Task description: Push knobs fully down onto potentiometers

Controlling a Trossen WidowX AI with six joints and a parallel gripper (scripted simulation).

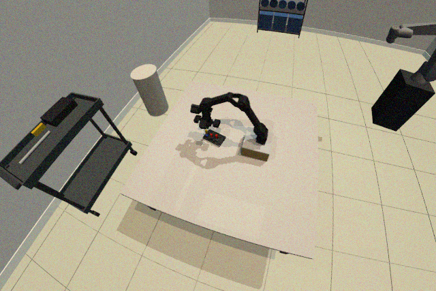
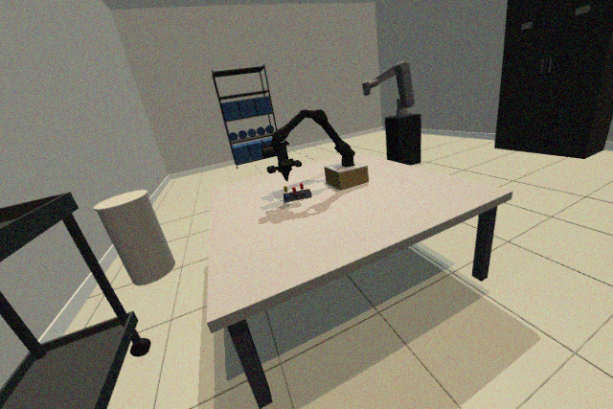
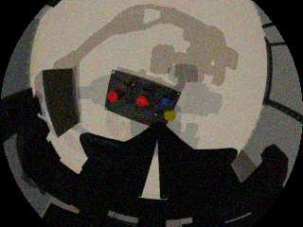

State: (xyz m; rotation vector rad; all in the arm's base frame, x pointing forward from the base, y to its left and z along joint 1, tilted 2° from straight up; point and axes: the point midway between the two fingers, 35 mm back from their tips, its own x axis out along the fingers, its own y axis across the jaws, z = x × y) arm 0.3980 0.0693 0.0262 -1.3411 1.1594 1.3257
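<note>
My gripper tip is now 20 mm short of the knob, 10 mm to the right of it and 60 mm above it.
</note>
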